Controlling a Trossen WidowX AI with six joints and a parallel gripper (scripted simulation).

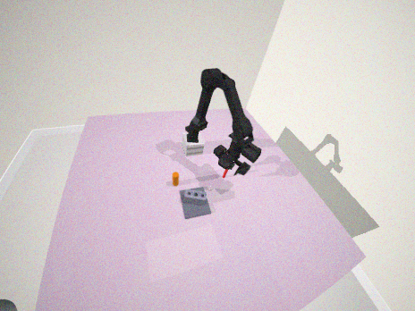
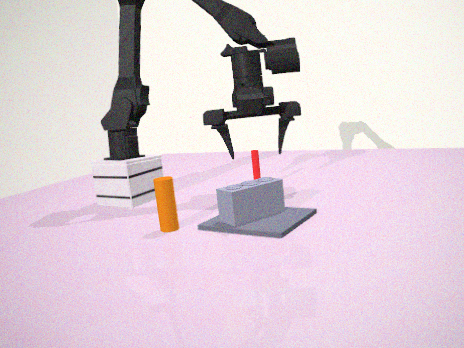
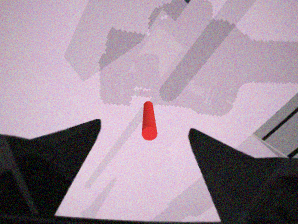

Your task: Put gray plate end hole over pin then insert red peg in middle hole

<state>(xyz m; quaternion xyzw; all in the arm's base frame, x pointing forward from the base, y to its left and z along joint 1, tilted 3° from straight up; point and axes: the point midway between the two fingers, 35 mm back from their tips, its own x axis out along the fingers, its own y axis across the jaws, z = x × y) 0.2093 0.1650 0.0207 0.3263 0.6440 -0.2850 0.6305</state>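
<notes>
The red peg lies 3 cm below my gripper tip. From my gripper tip the other things lie so: gray plate 17 cm to the right, 12 cm ahead, 2 cm below; gray base 16 cm to the right, 13 cm ahead, 6 cm below; orange cylinder 26 cm to the right, 3 cm below, 3 cm ahead.
</notes>
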